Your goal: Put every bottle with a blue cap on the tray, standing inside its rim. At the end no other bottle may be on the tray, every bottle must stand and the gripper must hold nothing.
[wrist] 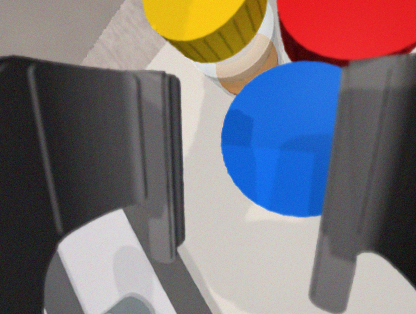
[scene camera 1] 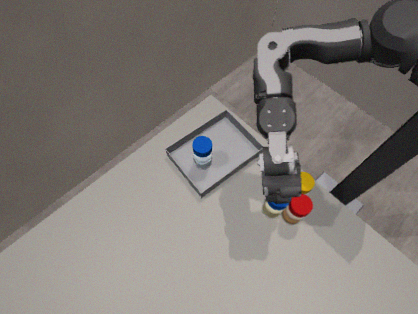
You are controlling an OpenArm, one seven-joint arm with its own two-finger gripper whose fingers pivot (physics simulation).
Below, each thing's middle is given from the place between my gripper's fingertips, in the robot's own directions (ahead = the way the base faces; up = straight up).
The grey tray (wrist: 105,259) lies 220 mm to the right of my hand and 100 mm below it.
